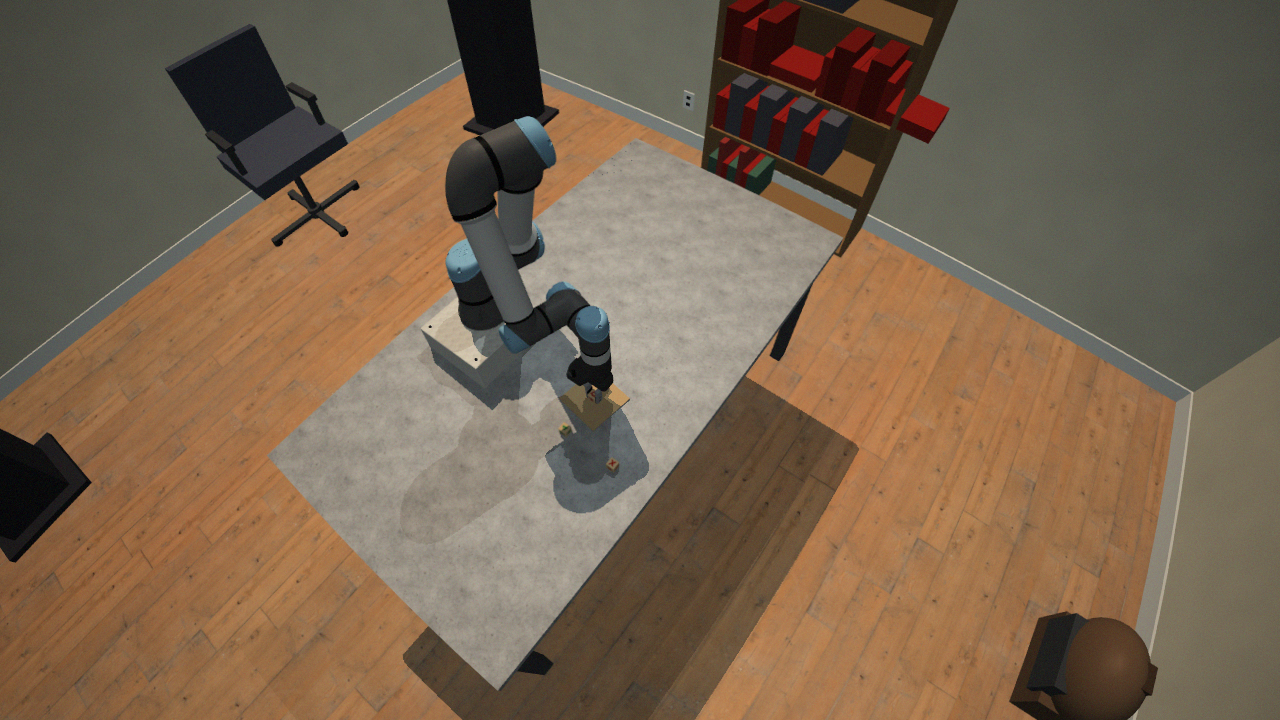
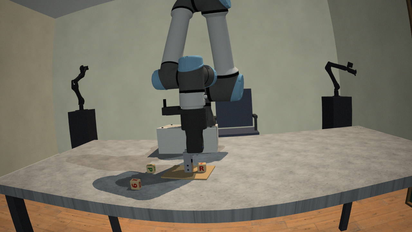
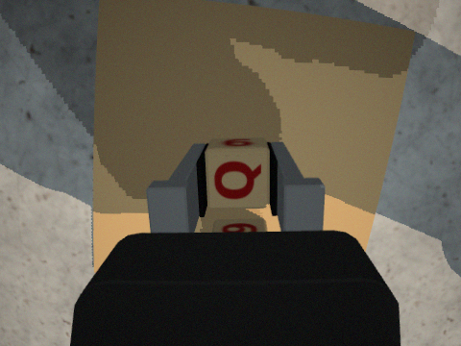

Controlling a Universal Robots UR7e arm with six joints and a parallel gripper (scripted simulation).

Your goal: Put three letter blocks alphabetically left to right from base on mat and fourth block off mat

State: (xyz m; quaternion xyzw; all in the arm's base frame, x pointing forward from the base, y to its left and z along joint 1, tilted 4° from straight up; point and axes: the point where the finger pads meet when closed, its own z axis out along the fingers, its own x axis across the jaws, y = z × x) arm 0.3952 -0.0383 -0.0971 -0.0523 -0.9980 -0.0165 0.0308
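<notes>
The Q block is 10 mm below my hand. From my hand the other things lie so: X block 150 mm to the right, 150 mm ahead, 10 mm below; then tan mat 20 mm below.
</notes>
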